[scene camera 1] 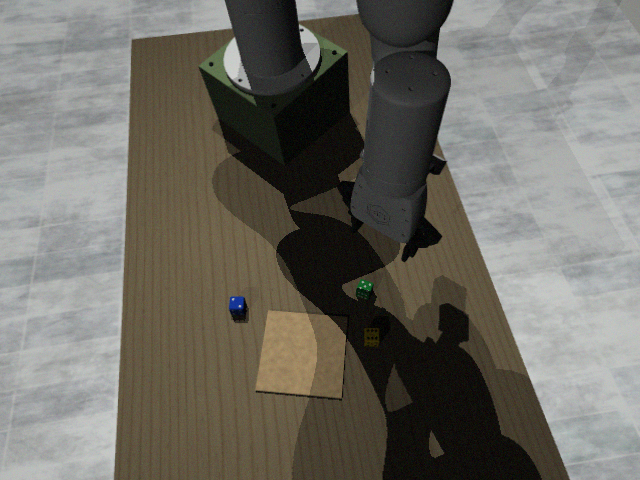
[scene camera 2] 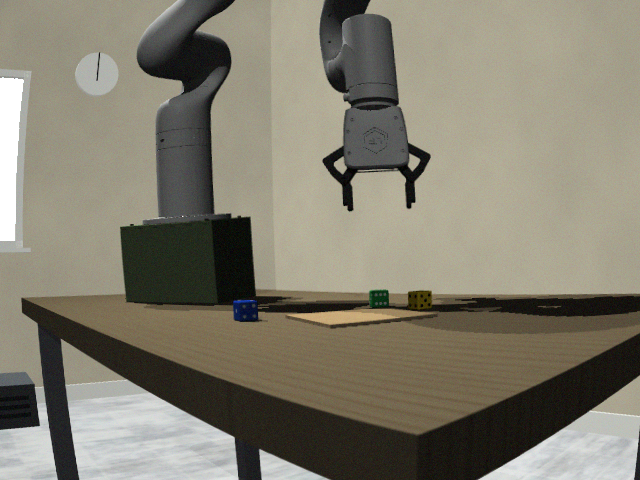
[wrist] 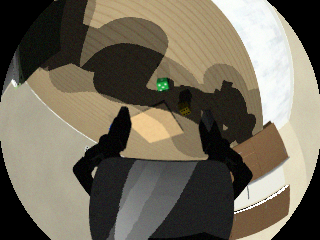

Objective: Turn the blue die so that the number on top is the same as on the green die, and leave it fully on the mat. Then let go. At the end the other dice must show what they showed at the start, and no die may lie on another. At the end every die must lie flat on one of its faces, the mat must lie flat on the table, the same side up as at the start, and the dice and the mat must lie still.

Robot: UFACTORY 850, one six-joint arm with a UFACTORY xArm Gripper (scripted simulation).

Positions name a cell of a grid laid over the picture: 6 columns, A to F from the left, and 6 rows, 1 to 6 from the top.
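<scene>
I find my gripper in scene camera 1 (D4), and a tan mat is there as well, in scene camera 1 (C5). The gripper is visible again in scene camera 2 (D3), while the mat shows in scene camera 2 (D4). My gripper appears in the wrist view (D3) too, and so does the tan mat, in the wrist view (C4).
</scene>
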